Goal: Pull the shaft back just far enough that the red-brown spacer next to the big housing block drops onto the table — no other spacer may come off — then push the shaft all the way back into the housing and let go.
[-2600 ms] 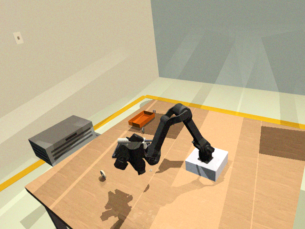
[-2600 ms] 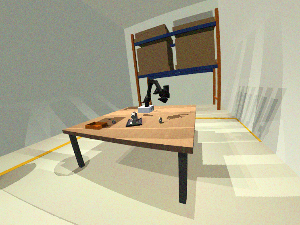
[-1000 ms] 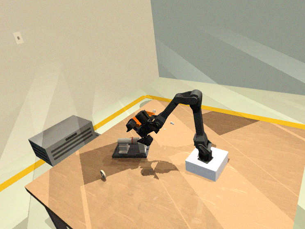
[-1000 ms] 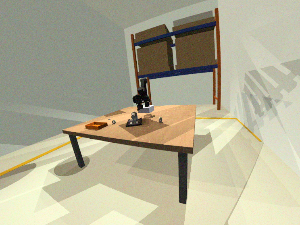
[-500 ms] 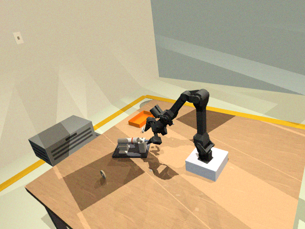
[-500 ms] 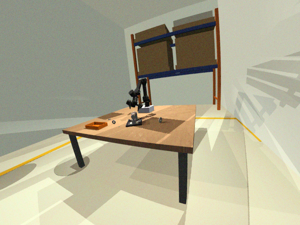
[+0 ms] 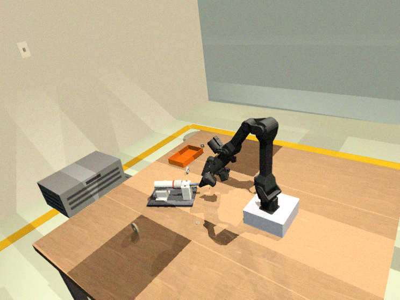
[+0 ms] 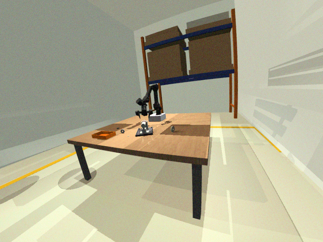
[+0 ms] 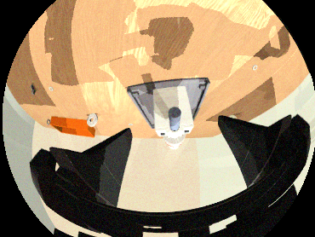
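My gripper tip is now 70 mm short of the shaft, 60 mm to the right of it and 20 mm above it. The rest, counted from my gripper tip: red-brown spacer: 110 mm ahead, 80 mm to the left, 20 mm below; pale ring: 360 mm to the left, 70 mm below, 60 mm ahead; orange tray: 370 mm ahead, 220 mm to the right, 90 mm below.
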